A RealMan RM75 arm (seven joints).
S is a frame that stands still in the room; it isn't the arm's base.
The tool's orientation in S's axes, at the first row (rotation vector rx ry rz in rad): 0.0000, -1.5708, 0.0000
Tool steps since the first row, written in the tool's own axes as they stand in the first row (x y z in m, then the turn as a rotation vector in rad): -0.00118, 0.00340, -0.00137, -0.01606, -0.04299, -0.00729; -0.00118, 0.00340, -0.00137, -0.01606, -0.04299, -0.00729; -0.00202, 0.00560, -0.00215, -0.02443, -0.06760, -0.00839; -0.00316, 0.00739, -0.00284, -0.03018, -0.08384, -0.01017; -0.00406, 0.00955, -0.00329, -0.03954, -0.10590, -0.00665; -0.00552, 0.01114, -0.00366, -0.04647, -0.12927, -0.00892
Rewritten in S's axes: 0.00137, 0.00340, -0.00118, 0.00729, -0.04299, -0.01606; 0.00137, 0.00340, -0.00118, 0.00729, -0.04299, -0.01606; 0.00215, 0.00560, -0.00202, 0.00839, -0.06760, -0.02443; 0.00284, 0.00739, -0.00316, 0.01017, -0.08384, -0.03018; 0.00329, 0.00955, -0.00406, 0.00665, -0.10590, -0.03954; 0.00366, 0.01114, -0.00552, 0.00892, -0.12927, -0.04647
